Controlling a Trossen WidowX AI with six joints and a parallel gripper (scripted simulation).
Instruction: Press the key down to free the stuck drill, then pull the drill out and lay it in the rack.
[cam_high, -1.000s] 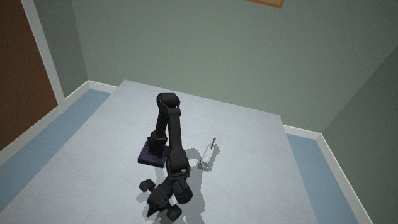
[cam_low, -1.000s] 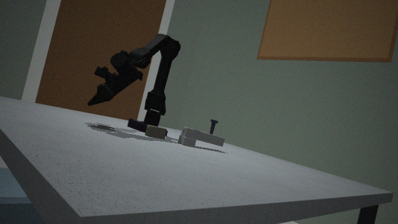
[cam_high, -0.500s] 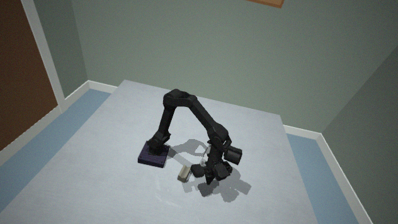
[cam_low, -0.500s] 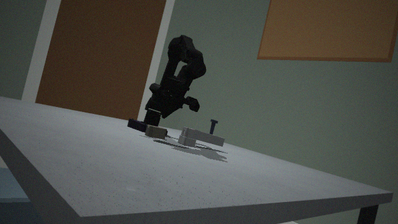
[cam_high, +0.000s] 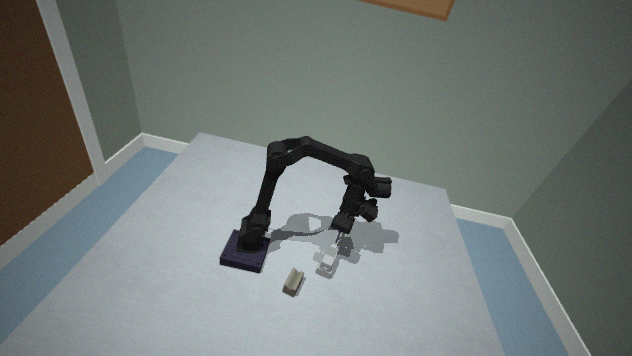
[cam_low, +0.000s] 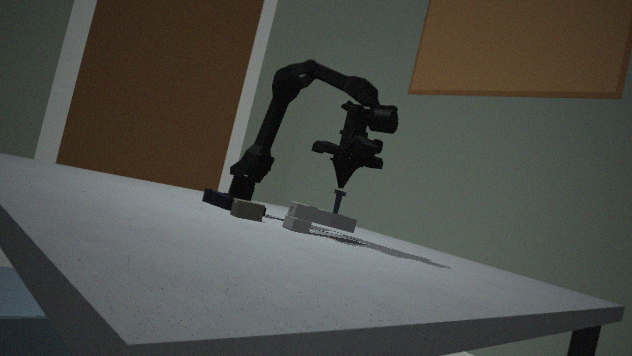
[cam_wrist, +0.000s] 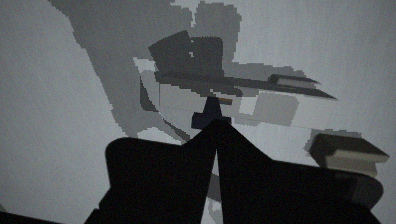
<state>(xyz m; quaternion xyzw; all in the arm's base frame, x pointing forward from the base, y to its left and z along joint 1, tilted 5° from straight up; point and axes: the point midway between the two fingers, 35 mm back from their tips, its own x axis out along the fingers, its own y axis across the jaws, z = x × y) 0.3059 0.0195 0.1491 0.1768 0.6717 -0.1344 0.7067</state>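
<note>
The dark blue key is 4 cm below my gripper tip. The rest, counted from my gripper tip: grey block: 9 cm below, 3 cm to the right, 2 cm behind; then tan rack: 15 cm to the right, 15 cm behind, 11 cm below; then drill: 8 cm below, 5 cm to the right, 3 cm behind.
</note>
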